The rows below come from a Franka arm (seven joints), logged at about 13 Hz.
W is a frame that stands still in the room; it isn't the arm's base.
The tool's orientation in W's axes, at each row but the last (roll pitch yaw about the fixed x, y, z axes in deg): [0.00 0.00 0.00]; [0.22 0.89 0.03]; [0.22 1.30 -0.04]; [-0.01 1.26 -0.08]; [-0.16 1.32 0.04]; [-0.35 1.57 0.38]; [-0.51 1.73 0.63]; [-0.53 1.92 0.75]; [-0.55 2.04 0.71]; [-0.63 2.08 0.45]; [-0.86 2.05 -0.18]
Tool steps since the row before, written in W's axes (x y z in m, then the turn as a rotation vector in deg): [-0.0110 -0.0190 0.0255 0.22 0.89 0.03]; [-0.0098 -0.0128 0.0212 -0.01 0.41 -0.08]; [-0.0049 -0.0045 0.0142 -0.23 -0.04 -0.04]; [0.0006 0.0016 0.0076 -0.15 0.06 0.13]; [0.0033 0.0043 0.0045 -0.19 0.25 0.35]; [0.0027 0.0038 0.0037 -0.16 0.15 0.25]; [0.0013 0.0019 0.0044 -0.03 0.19 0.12]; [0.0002 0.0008 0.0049 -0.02 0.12 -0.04]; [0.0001 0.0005 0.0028 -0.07 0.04 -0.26]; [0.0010 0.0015 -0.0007 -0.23 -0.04 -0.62]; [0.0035 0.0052 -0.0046 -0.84 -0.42 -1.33]
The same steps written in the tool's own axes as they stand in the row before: [-0.0110 -0.0190 0.0255 0.22 0.89 0.03]; [-0.0101 -0.0127 0.0211 -0.01 0.41 -0.08]; [-0.0052 -0.0044 0.0141 -0.23 -0.04 -0.05]; [0.0004 0.0016 0.0076 -0.15 0.06 0.13]; [0.0032 0.0043 0.0046 -0.20 0.25 0.35]; [0.0026 0.0038 0.0038 -0.17 0.15 0.25]; [0.0012 0.0018 0.0045 -0.03 0.19 0.12]; [0.0000 0.0008 0.0049 -0.02 0.12 -0.04]; [0.0000 0.0005 0.0028 -0.06 0.04 -0.26]; [0.0010 0.0015 -0.0006 -0.21 -0.03 -0.63]; [0.0036 0.0053 -0.0044 -0.79 -0.40 -1.37]
